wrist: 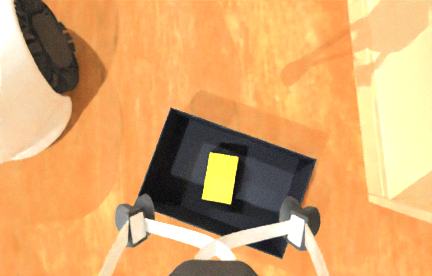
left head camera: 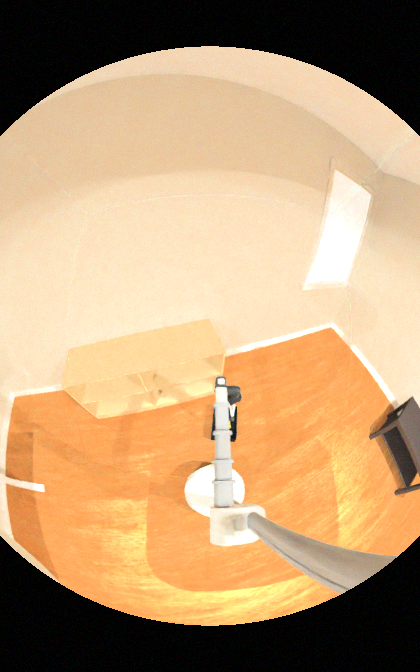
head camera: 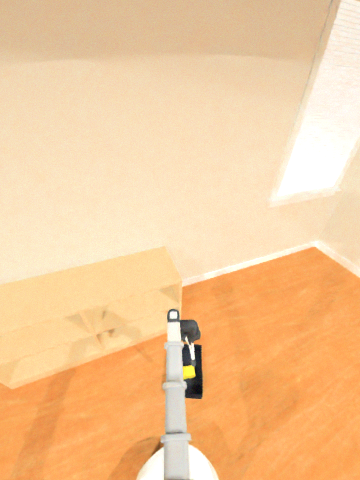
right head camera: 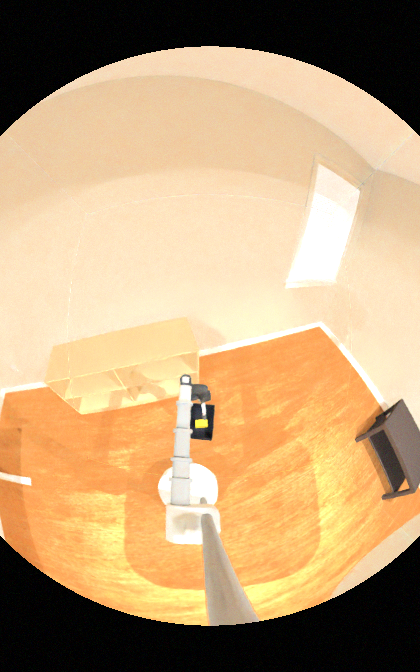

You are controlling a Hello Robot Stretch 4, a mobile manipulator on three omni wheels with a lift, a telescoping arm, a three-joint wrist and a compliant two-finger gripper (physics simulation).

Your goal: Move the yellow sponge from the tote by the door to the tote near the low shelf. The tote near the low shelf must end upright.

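Observation:
The yellow sponge lies flat on the floor of the dark tote, near its middle and apart from its walls. This tote stands upright on the wooden floor near the low shelf. My gripper is open and empty. It hangs above the tote, with its fingertips wide apart and clear of the sponge in the wrist view. The arm hides part of the tote in the head view. The tote by the door does not show.
My round white base stands close to the tote. A dark brown table-like piece stands at the right by the wall. A bright window is in the wall near the right corner.

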